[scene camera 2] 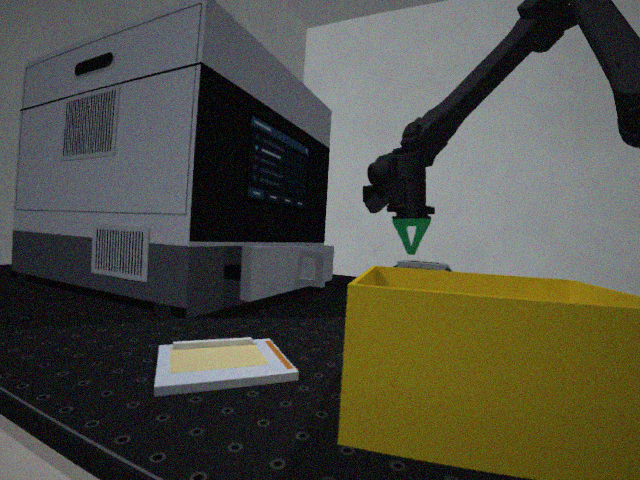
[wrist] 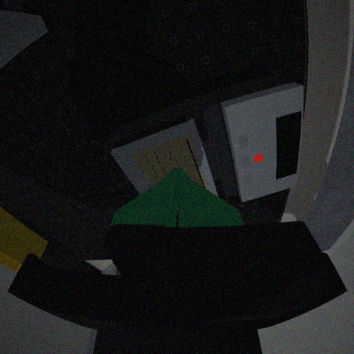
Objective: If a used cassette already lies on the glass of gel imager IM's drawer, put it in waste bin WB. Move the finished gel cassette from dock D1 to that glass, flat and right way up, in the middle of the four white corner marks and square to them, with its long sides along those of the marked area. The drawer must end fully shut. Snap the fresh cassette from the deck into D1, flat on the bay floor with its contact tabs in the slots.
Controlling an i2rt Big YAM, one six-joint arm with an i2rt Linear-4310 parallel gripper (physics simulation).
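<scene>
My gripper (scene camera 2: 411, 253) (wrist: 177, 174) is shut and empty, its green fingertips together and pointing down. In the scene view it is beyond the yellow bin WB (scene camera 2: 465, 372) (wrist: 20, 235); in the wrist view its tips overlap the finished gel cassette (wrist: 162, 150), which has a yellowish gel with dark lanes and sits in the dark dock D1 (wrist: 213, 135). Whether they touch cannot be told. The fresh cassette (scene camera 2: 217, 379), white with an orange strip, lies flat on the deck. The front of the drawer (scene camera 2: 276, 273) of imager IM (scene camera 2: 149, 191) stands proud of the base; its glass is hidden.
A light grey unit (wrist: 250, 125) with a red display and a black panel stands beside the dock in the wrist view. A grey top (scene camera 2: 423, 265) shows behind the bin's rim. A grey shape (wrist: 20, 37) shows at the wrist view's upper left.
</scene>
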